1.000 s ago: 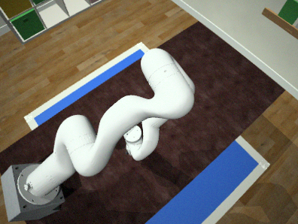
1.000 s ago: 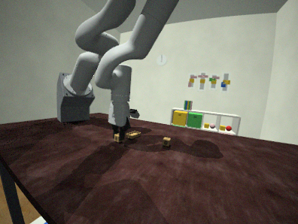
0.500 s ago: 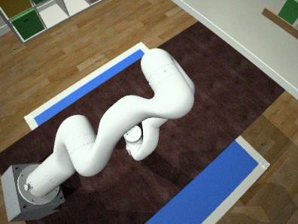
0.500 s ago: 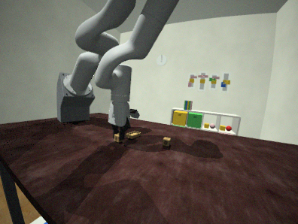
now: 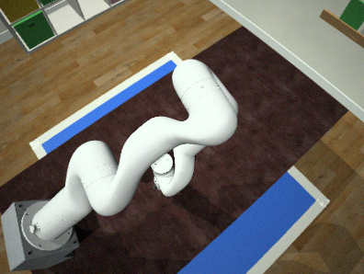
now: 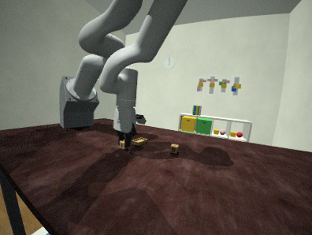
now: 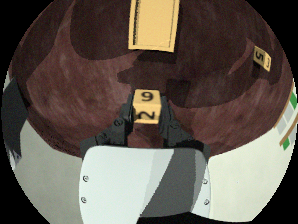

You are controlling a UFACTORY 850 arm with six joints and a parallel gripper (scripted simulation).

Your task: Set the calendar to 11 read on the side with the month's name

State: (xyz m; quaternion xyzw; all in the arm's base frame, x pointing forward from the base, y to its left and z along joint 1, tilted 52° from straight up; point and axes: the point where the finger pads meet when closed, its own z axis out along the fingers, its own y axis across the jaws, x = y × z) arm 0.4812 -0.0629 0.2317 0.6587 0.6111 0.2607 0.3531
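Now: the cube 210 mm ahead of my hand, 90 mm to the left of it and 20 mm below it. Also, from my hand: wooden tray (20 mm ahead, 110 mm to the left, 20 mm below).
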